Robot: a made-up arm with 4 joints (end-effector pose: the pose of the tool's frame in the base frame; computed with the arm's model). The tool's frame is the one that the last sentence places. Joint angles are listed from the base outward.
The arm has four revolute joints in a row. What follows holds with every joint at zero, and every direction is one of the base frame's.
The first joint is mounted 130 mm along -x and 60 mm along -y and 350 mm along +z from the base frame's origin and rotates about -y.
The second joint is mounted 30 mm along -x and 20 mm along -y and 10 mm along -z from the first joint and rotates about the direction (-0.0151, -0.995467, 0.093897).
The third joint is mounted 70 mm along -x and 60 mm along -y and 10 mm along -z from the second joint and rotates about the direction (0.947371, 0.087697, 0.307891).
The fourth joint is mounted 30 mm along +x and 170 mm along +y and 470 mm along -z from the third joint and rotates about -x.
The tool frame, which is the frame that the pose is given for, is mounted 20 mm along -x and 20 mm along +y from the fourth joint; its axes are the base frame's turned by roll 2.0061, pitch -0.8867 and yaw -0.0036 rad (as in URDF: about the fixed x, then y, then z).
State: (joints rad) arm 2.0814 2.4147 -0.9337 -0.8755
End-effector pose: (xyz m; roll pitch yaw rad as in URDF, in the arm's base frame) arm -0.5687 -0.3155 0.4385 1.7887 0.7081 -0.2691
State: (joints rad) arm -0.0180 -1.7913 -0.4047 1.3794
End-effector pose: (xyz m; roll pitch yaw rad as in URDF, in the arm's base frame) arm -0.6713 -0.0938 0.4995 2.3155 0.8407 1.8745
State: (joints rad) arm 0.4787 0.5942 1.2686 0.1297
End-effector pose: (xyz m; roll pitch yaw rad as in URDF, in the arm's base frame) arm -0.2768 0.3256 0.0940 -1.5721 -1.1725 -1.5757
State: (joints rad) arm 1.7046 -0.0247 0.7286 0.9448
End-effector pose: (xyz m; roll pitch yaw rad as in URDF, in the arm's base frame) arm 0.1677 0.3020 0.1946 -0.9284 -0.4951 2.7625
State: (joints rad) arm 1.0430 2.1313 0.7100 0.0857
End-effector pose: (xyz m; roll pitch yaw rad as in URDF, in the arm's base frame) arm 0.0515 0.3076 0.5344 -0.1438 0.6878 -2.7532
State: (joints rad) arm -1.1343 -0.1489 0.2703 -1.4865
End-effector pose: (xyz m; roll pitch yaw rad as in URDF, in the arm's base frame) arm -0.5607 0.1423 0.3413 2.3658 0.7703 -1.4947
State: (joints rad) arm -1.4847 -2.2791 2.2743 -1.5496
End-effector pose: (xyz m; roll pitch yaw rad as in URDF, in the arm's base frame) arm -0.0946 0.0164 -0.1038 -3.0867 -0.5837 2.0664
